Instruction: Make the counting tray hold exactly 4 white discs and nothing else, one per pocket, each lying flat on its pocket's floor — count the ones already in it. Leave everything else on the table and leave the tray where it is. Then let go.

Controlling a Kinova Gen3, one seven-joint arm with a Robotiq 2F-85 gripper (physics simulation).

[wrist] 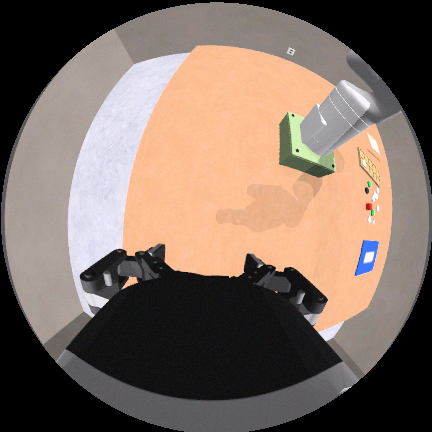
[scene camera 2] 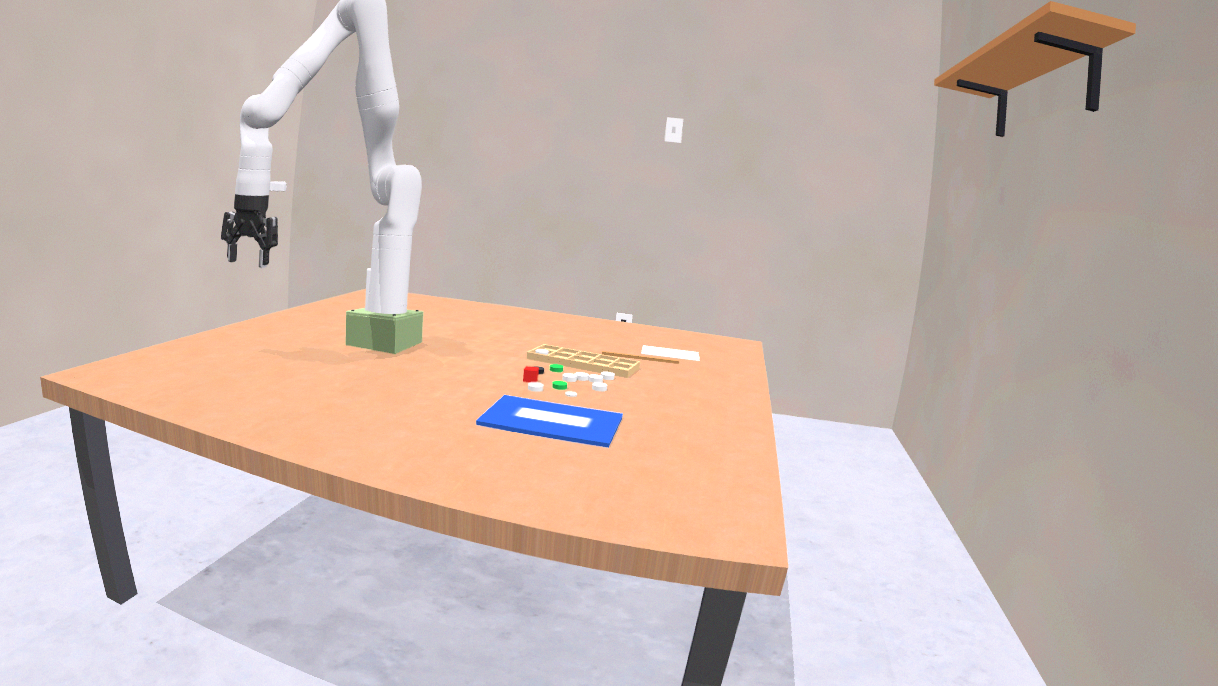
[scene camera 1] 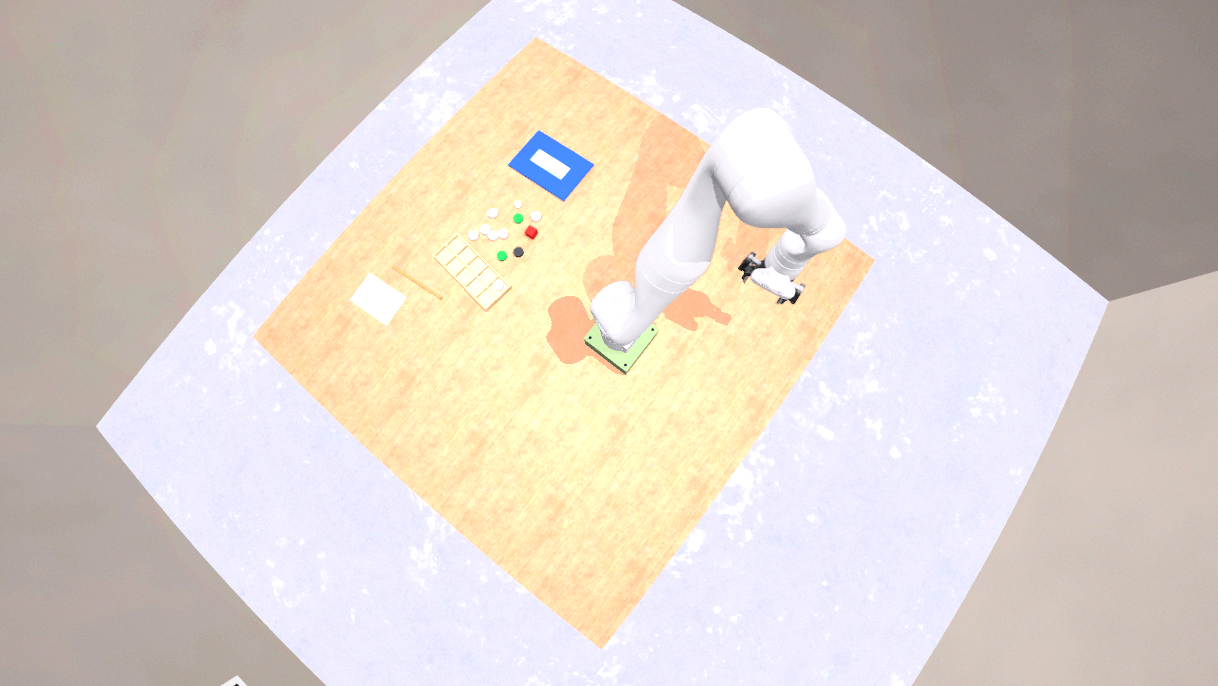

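Observation:
The wooden counting tray (scene camera 1: 460, 283) (scene camera 2: 588, 367) lies on the table with two rows of pockets. One white disc (scene camera 1: 498, 285) (scene camera 2: 542, 351) shows in an end pocket; whether it lies fully flat is too small to tell. Several loose white discs lie beside the tray, among them a close group with one disc (scene camera 1: 502, 233) (scene camera 2: 569, 376), and others apart, such as one disc (scene camera 1: 535, 216) (scene camera 2: 535, 386). A smaller white piece (scene camera 1: 517, 204) (scene camera 2: 571, 393) lies near them. My gripper (scene camera 1: 771, 282) (scene camera 2: 248, 259) (wrist: 204, 257) is open and empty, high up and far from the tray, across the robot's base.
Green discs (scene camera 1: 518, 219) (scene camera 1: 502, 255), a black piece (scene camera 1: 518, 252) and a red block (scene camera 1: 531, 231) lie among the loose discs. A blue board (scene camera 1: 521, 165) (scene camera 2: 491, 418) lies beyond them. A thin stick (scene camera 1: 416, 282) and a white sheet (scene camera 1: 377, 299) lie on the tray's other side.

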